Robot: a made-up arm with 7 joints.
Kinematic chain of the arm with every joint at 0, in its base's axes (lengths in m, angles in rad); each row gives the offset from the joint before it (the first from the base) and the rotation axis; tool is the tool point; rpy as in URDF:
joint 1: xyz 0 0 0 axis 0.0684 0.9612 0.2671
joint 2: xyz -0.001 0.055 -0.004 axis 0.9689 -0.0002 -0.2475
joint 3: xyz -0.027 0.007 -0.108 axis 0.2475 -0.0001 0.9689
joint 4: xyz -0.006 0 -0.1 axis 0.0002 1 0
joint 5: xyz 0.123 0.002 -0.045 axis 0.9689 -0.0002 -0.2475
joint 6: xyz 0.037 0 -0.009 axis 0.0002 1 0
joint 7: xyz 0.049 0 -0.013 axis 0.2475 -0.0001 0.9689
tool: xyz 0 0 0 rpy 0 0.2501 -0.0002
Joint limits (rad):
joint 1: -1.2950..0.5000
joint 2: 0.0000..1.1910
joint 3: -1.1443..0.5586
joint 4: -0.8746..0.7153
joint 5: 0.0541..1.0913
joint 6: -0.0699..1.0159
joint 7: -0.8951..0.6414
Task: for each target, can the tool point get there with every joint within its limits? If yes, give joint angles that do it. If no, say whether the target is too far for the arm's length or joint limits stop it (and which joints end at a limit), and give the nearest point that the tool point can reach.
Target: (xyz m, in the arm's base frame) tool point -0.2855 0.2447 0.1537
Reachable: no: joint limits stop it (at a limit: joint 1, joint 2, joint 3, joint 4, joint 5, joint 6) | nearest point 0.0442 0.1533 0.1709 | short by 0.343 m
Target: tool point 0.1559 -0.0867 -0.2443
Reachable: yes | joints -0.1991 0.1069 -0.7945 -0.0766 0.7280 0.2553 -0.6973
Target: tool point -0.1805 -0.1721 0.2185
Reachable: no: joint limits stop it (at a limit: joint 1, joint 2, joint 4, joint 5, joint 6) | nearest point 0.0560 -0.1112 0.0277 | short by 0.310 m
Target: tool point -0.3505 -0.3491 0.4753
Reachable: no: too far | nearest point 0.0677 -0.1057 0.0432 | short by 0.649 m
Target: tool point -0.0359 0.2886 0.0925
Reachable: no: joint limits stop it (at a limit: joint 1, joint 3, joint 4, joint 5, joint 6) | nearest point 0.0524 0.1570 0.1672 | short by 0.175 m
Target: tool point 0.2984 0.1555 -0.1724
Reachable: yes | joints -0.6253 0.9633 -0.6341 0.1411 0.5334 0.2619 -0.2267
